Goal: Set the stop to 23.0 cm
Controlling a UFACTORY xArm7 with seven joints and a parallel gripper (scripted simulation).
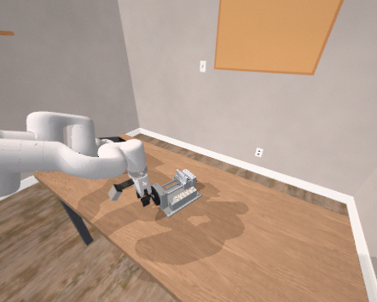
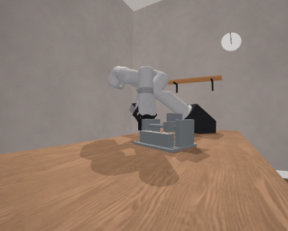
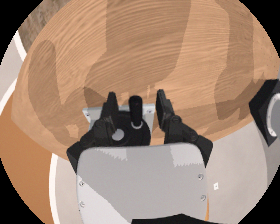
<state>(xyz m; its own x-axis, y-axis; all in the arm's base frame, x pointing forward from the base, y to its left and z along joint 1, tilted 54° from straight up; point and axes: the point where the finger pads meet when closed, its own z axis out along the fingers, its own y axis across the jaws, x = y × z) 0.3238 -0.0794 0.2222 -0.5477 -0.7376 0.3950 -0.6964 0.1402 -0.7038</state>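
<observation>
The handwheel lies 2 cm ahead of my hand and 1 cm to the left of it. Also, from my hand: sliding stop block (15 cm ahead, 13 cm to the left, 3 cm above).
</observation>
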